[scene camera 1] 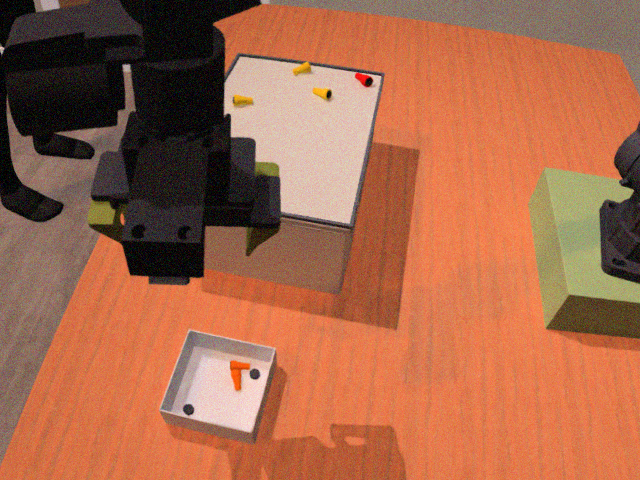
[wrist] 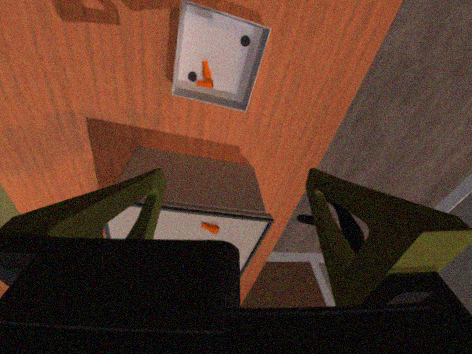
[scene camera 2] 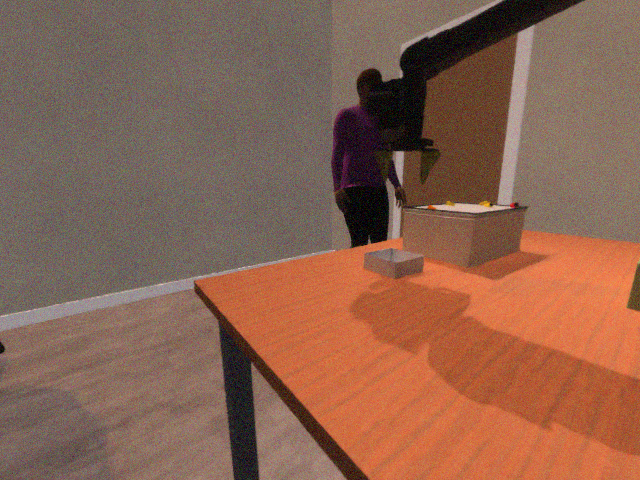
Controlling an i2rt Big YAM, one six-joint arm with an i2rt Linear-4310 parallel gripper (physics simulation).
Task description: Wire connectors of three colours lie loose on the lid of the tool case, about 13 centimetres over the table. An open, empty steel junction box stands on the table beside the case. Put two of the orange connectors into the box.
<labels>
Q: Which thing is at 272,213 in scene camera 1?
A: The gripper.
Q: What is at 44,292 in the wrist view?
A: The gripper.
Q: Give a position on a tool case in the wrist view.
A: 198,190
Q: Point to a tool case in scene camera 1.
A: At 322,147
</labels>
